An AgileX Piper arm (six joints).
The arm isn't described. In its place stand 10 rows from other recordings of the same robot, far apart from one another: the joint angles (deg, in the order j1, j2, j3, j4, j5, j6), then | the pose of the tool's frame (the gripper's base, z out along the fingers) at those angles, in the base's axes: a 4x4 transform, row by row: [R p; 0 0 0 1], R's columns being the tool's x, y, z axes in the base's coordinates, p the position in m.
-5.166, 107.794, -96.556, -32.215, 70.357, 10.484 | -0.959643 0.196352 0.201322 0.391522; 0.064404 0.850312 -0.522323 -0.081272; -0.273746 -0.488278 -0.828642 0.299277; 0 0 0 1
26.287, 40.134, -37.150, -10.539, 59.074, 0.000 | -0.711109 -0.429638 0.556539 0.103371; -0.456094 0.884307 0.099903 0.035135; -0.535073 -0.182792 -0.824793 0.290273; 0 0 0 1
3.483, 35.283, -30.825, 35.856, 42.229, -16.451 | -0.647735 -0.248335 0.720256 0.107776; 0.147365 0.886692 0.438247 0.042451; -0.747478 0.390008 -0.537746 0.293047; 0 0 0 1
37.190, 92.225, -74.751, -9.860, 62.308, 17.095 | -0.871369 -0.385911 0.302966 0.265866; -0.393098 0.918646 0.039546 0.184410; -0.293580 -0.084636 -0.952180 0.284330; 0 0 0 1
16.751, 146.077, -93.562, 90.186, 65.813, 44.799 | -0.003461 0.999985 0.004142 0.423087; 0.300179 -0.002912 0.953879 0.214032; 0.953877 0.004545 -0.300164 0.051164; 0 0 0 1
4.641, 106.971, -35.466, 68.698, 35.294, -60.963 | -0.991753 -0.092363 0.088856 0.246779; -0.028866 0.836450 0.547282 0.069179; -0.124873 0.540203 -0.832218 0.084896; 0 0 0 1
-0.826, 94.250, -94.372, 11.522, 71.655, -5.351 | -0.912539 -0.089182 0.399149 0.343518; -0.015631 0.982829 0.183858 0.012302; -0.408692 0.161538 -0.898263 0.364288; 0 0 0 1
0.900, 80.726, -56.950, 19.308, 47.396, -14.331 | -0.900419 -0.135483 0.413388 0.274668; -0.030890 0.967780 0.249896 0.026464; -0.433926 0.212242 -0.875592 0.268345; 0 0 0 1
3.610, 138.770, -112.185, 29.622, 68.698, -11.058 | -0.997773 -0.065831 0.010726 0.479111; -0.053437 0.885217 0.462098 0.072216; -0.039915 0.460496 -0.886764 0.127570; 0 0 0 1
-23.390, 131.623, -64.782, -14.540, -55.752, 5.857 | -0.119711 0.194345 0.973601 0.413644; 0.006266 0.980782 -0.195008 -0.158338; -0.992789 -0.017244 -0.118628 0.086954; 0 0 0 1
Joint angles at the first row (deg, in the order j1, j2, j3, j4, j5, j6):
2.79, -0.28, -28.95, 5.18, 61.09, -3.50
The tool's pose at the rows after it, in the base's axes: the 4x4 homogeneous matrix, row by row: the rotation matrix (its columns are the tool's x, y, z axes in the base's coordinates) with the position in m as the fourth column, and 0 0 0 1 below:
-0.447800 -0.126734 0.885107 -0.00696; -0.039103 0.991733 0.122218 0.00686; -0.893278 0.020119 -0.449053 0.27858; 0 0 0 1
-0.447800 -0.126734 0.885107 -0.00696; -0.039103 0.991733 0.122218 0.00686; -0.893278 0.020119 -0.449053 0.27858; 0 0 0 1
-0.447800 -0.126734 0.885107 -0.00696; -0.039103 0.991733 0.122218 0.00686; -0.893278 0.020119 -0.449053 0.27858; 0 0 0 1
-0.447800 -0.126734 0.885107 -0.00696; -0.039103 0.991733 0.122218 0.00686; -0.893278 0.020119 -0.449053 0.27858; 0 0 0 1
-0.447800 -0.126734 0.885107 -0.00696; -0.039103 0.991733 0.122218 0.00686; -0.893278 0.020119 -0.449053 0.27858; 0 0 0 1
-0.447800 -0.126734 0.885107 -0.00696; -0.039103 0.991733 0.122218 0.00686; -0.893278 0.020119 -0.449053 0.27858; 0 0 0 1
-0.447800 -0.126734 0.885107 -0.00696; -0.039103 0.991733 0.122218 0.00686; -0.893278 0.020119 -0.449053 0.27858; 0 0 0 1
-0.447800 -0.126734 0.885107 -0.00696; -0.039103 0.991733 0.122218 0.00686; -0.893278 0.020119 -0.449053 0.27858; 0 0 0 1
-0.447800 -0.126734 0.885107 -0.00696; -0.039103 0.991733 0.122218 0.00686; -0.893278 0.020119 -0.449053 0.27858; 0 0 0 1
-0.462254 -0.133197 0.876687 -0.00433; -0.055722 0.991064 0.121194 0.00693; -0.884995 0.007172 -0.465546 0.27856; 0 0 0 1
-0.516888 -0.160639 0.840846 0.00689; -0.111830 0.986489 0.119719 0.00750; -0.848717 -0.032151 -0.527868 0.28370; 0 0 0 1
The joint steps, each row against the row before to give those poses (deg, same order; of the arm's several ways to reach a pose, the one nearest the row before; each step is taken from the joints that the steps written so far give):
0.00, 0.00, 0.00, 0.00, 0.00, 0.00
0.00, 0.00, 0.00, 0.00, 0.00, 0.00
0.00, 0.00, 0.00, 0.00, 0.00, 0.00
0.00, 0.00, 0.00, 0.00, 0.00, 0.00
0.00, 0.00, 0.00, 0.00, 0.00, 0.00
0.00, 0.00, 0.00, 0.00, 0.00, 0.00
0.00, 0.00, 0.00, 0.00, 0.00, 0.00
0.00, 0.00, 0.00, 0.00, 0.00, 0.00
0.00, 0.00, 0.00, 0.00, 0.00, 0.00
0.00, 0.99, 0.00, -0.05, 0.08, -0.89
0.00, 4.95, -1.17, 0.00, 0.36, -3.04

